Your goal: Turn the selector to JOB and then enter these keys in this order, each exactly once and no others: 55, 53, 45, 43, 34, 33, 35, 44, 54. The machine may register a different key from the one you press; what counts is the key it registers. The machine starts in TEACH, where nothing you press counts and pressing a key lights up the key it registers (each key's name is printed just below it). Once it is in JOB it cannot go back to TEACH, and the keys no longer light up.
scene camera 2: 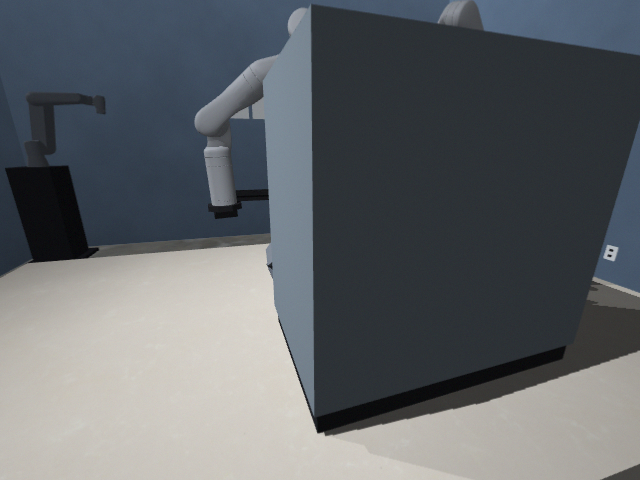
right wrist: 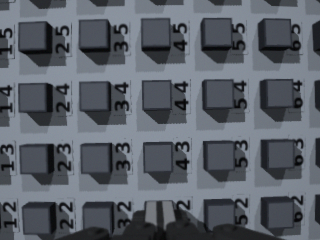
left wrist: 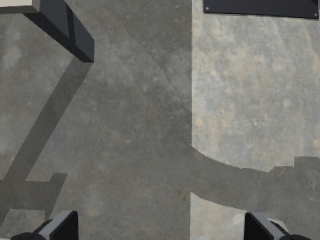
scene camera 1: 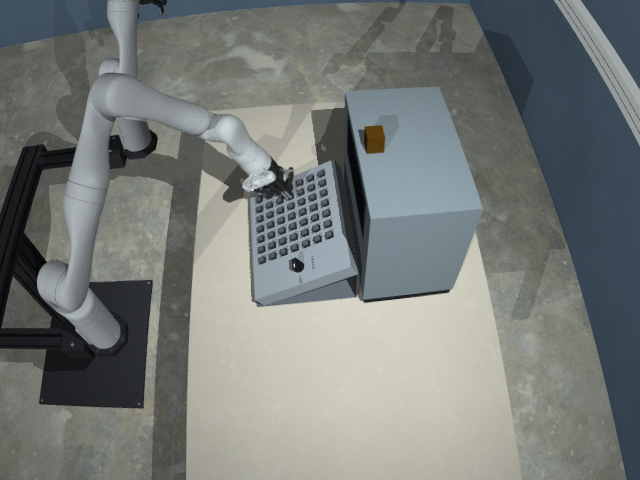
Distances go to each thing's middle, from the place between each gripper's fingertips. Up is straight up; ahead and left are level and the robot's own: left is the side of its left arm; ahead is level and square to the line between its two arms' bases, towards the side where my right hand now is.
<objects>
Right now the sloped grey key panel (scene camera 1: 333, 260) is 11 cm to the right of my right hand (scene camera 1: 289, 195), 6 cm below it and 4 cm ahead of it.
Now: the sloped grey key panel 53 cm ahead of my left hand, 84 cm to the right of it and 23 cm below it.
</objects>
